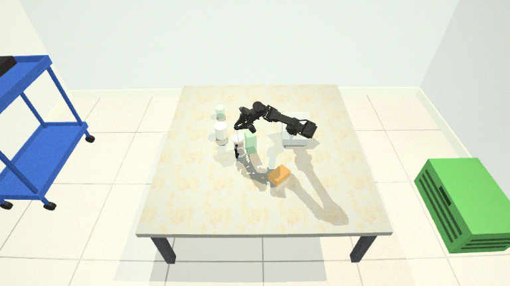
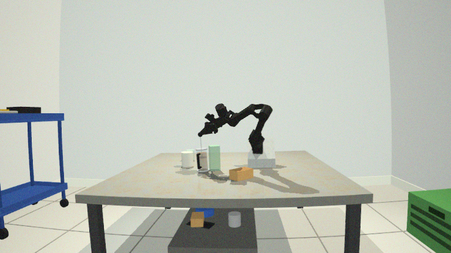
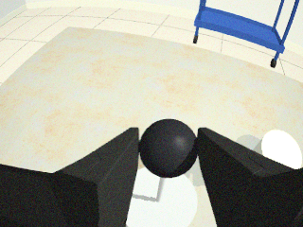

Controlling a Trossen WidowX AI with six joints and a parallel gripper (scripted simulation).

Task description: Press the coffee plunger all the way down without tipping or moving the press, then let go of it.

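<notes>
My gripper tip is 1 cm past the coffee press, 1 cm to the right of it and 11 cm above it. From my gripper tip the other things lie so: pale green box (8 cm behind, 3 cm to the right, 15 cm below).
</notes>
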